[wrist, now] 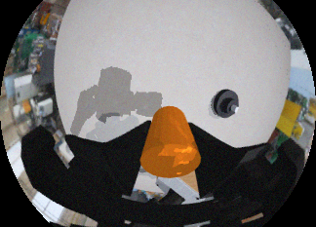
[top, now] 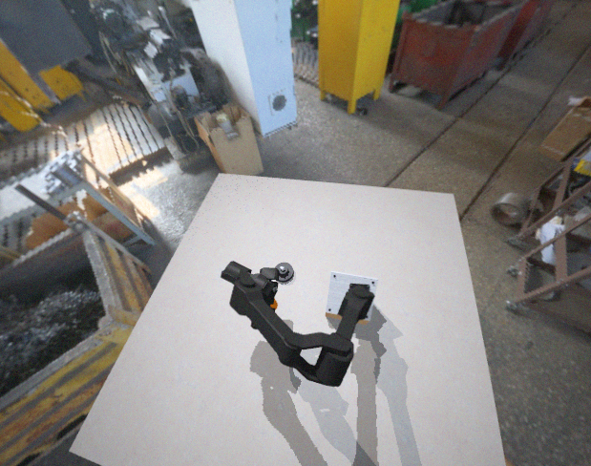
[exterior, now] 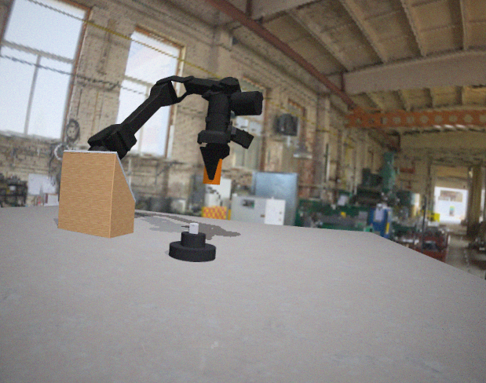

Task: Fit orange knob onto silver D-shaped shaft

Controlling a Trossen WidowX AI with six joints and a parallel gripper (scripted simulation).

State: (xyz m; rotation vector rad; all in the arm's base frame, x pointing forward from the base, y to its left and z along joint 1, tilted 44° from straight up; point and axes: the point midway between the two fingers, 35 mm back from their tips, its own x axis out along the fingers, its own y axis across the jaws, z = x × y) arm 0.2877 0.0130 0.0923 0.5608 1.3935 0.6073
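Now: the orange knob 3 cm above my gripper tip. Also, from my gripper tip: black round pedestal (18 cm to the right, 11 cm below).
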